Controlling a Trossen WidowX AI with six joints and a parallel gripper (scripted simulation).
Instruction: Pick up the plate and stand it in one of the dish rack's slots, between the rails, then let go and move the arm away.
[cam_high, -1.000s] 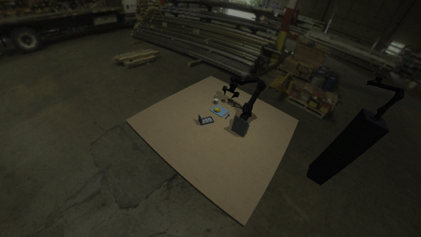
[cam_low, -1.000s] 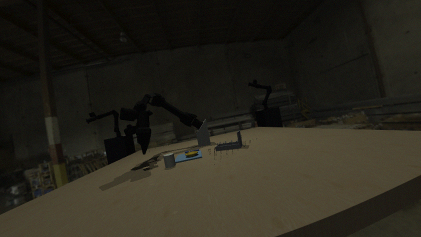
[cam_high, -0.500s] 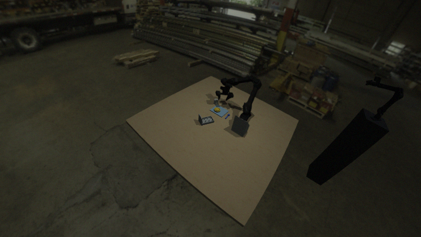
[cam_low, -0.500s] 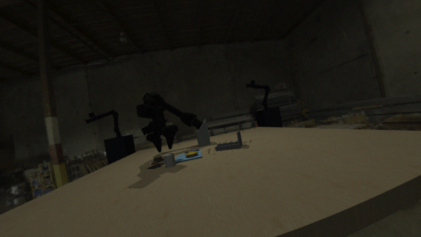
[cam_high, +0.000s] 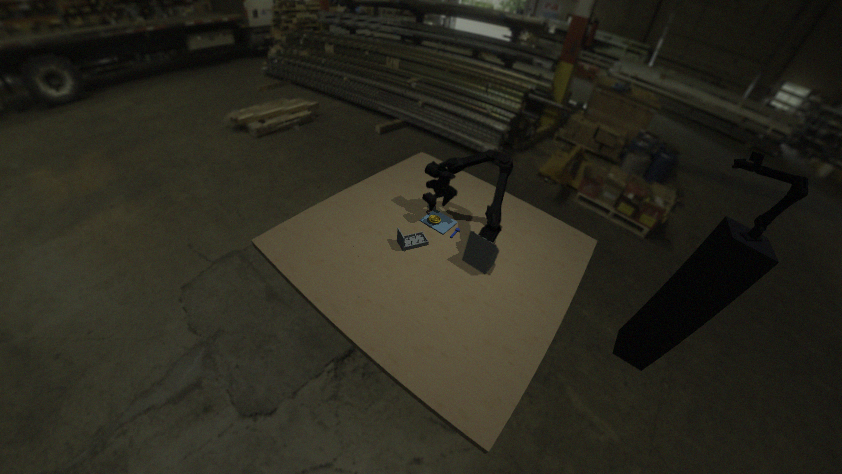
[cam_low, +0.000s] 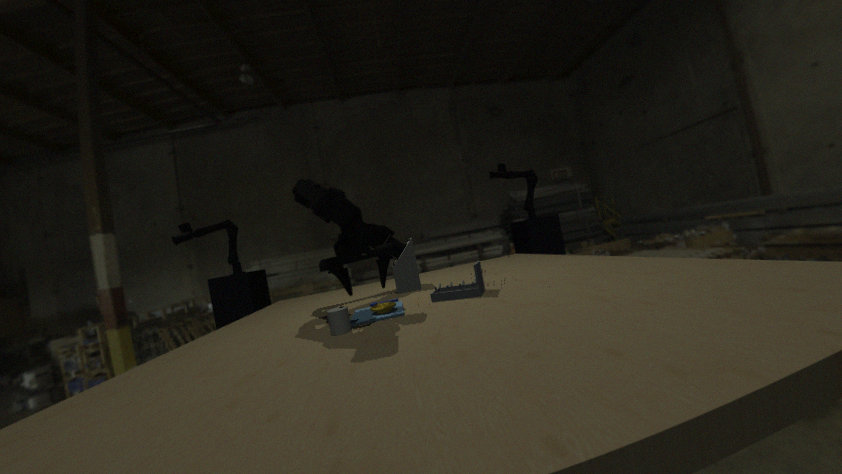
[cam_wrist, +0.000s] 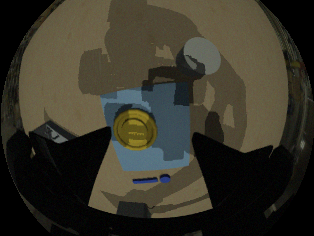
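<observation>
Now: gripper tip 5 cm above the yellow plate, 3 cm to the right of it and 1 cm past it. Also, from my gripper tip: blue utensil: 14 cm behind, 6 cm below, 2 cm to the left; then light blue mat: 6 cm below, 3 cm behind, 1 cm to the left; then white cup: 7 cm ahead, 6 cm to the right, 4 cm below.
</observation>
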